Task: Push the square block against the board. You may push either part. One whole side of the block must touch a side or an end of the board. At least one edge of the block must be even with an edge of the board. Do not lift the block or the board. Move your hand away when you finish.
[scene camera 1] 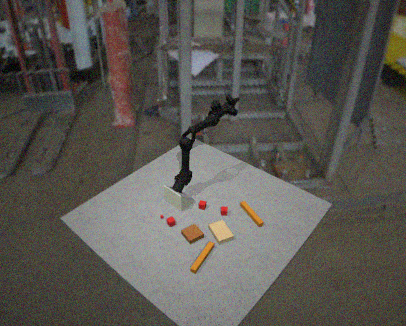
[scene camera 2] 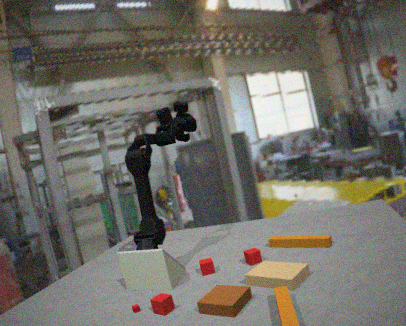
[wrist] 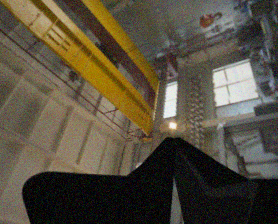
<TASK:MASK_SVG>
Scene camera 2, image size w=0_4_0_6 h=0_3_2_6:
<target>tan block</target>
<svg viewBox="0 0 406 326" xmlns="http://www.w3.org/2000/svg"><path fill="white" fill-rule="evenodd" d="M244 276L247 286L253 285L263 288L287 286L288 290L294 291L307 278L310 270L308 263L263 261Z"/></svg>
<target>orange board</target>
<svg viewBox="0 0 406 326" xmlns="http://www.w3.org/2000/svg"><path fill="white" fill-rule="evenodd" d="M332 236L272 236L268 241L270 247L329 248L332 245Z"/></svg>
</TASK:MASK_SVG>
